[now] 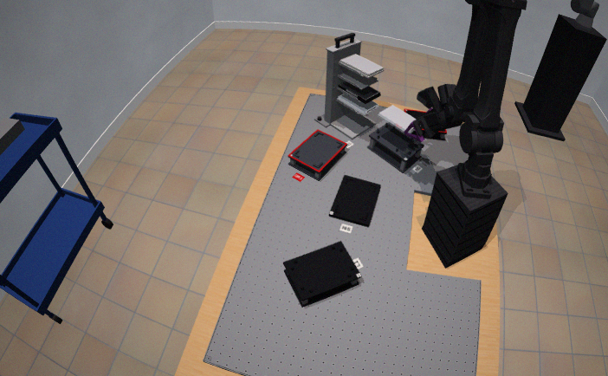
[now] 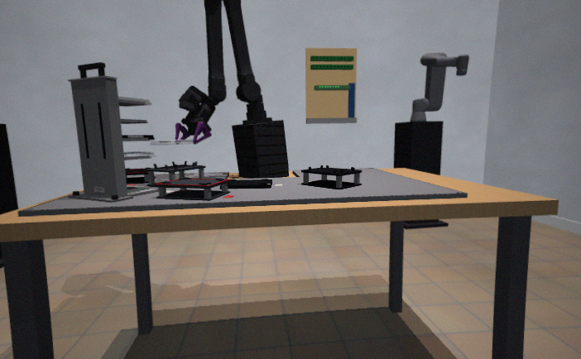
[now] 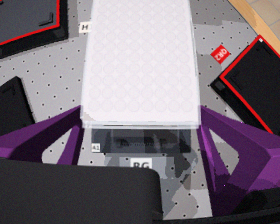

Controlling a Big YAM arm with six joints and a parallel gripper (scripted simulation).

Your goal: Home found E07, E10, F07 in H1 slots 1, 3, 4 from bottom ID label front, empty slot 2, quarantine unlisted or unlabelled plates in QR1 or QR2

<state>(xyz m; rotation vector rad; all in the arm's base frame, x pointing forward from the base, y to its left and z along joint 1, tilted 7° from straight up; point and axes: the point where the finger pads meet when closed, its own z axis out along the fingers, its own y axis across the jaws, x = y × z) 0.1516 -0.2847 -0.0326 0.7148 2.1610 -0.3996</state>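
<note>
My hand is 40 mm short of the regrip nest, 30 mm to the left of it and 90 mm above it. The rest, counted from my hand: RG label (40 mm behind, 30 mm to the left, 150 mm below); then QR2 label (20 mm ahead, 190 mm to the right, 150 mm below); then dark plate (190 mm ahead, 150 mm to the right, 20 mm above).
</note>
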